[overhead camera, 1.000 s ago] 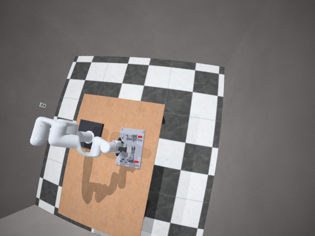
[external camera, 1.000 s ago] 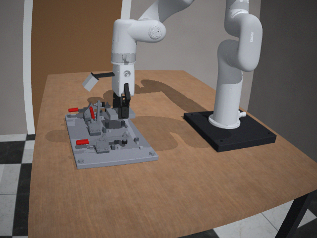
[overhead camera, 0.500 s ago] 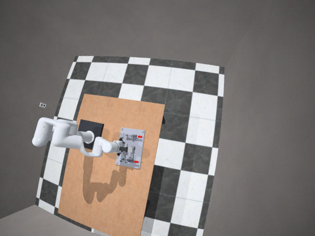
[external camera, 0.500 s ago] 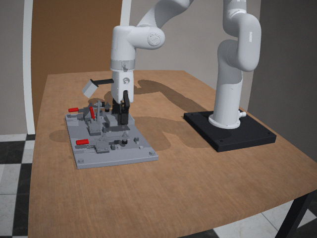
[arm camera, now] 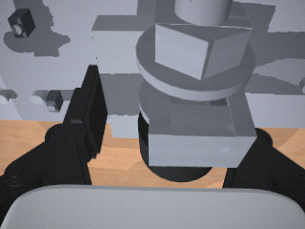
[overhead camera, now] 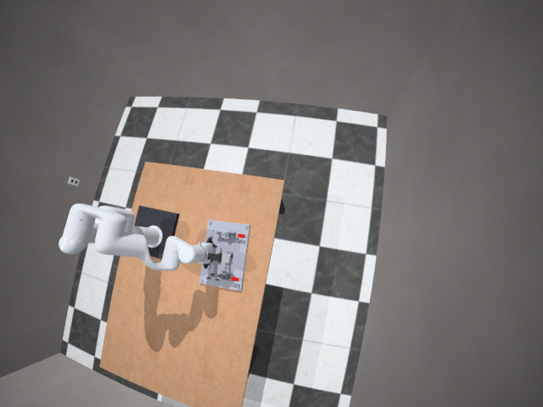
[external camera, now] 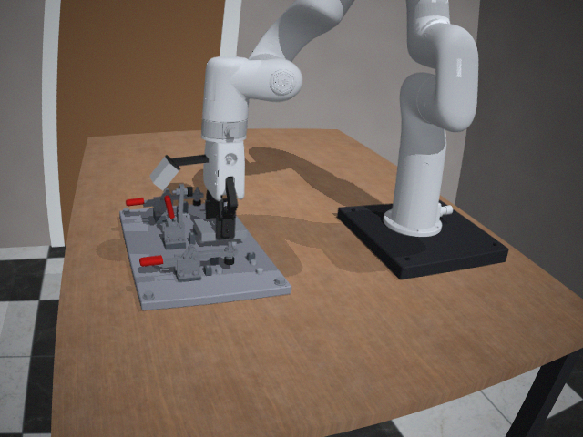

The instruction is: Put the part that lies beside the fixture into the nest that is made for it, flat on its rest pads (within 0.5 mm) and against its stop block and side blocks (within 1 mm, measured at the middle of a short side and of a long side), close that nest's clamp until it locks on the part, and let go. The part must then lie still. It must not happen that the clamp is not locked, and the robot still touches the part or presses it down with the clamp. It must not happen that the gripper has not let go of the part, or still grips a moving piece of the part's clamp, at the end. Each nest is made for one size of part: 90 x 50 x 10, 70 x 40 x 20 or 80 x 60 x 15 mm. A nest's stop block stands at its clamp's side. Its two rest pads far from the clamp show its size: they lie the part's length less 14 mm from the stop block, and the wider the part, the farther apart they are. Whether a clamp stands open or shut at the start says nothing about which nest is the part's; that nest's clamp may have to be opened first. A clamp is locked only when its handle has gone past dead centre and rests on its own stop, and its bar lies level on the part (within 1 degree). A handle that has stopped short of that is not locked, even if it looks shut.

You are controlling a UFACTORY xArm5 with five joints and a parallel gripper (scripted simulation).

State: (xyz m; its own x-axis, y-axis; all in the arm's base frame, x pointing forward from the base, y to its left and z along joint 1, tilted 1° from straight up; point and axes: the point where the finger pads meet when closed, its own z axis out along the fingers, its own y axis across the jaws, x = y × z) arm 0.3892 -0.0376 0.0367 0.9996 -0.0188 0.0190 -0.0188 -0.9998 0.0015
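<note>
The grey rectangular part is 1 cm below my hand. Also, from my hand: grey fixture plate 5 cm ahead, 5 cm below.
</note>
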